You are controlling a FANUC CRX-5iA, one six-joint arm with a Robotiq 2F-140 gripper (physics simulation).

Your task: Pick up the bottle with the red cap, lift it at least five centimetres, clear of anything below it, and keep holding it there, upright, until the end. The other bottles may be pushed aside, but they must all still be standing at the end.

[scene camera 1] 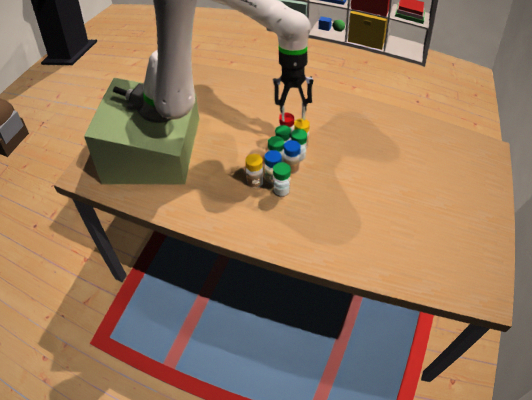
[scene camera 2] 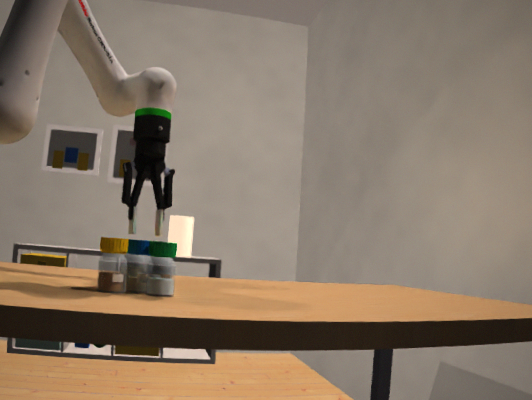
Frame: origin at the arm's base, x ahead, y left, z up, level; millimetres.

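Seen in the pictures: gripper, between the fingertips: [scene camera 1: 293,118] [scene camera 2: 145,234].
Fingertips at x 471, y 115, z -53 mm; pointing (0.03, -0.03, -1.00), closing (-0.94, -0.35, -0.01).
A point is followed by its place in that frame.
The red-capped bottle [scene camera 1: 288,121] @(x 455, y 113, z -69 mm) stands at the back left of the bottle group in scene camera 1; its body is mostly hidden. It cannot be made out in scene camera 2. A yellow-capped bottle [scene camera 1: 302,126] @(x 508, y 100, z -69 mm) stands close at its right, and a green-capped bottle [scene camera 1: 283,132] @(x 453, y 50, z -69 mm) close in front. My gripper [scene camera 1: 294,119] @(x 471, y 115, z -54 mm) [scene camera 2: 145,233] @(x 471, y 115, z -54 mm) is partly open and empty, pointing straight down. In scene camera 1 its left fingertip overlaps the red cap and its right fingertip overlaps the yellow cap. In scene camera 2 the fingertips show above the level of the front caps.
More bottles stand towards the front: green-capped [scene camera 1: 299,137] @(x 511, y 40, z -69 mm) [scene camera 1: 276,145] @(x 446, y -19, z -69 mm), blue-capped [scene camera 1: 292,150] @(x 502, y -29, z -68 mm) [scene camera 1: 273,160] @(x 455, y -90, z -69 mm), yellow-capped [scene camera 1: 254,163] @(x 401, y -119, z -68 mm) [scene camera 2: 112,272] @(x 394, y -131, z -134 mm) and green-capped [scene camera 1: 281,172] [scene camera 2: 161,275]. The arm's green base block [scene camera 1: 145,160] @(x 48, y -203, z -55 mm) stands on the left of the wooden table [scene camera 1: 425,210] @(x 990, y -72, z -173 mm) [scene camera 2: 350,305] @(x 862, y -205, z -174 mm).
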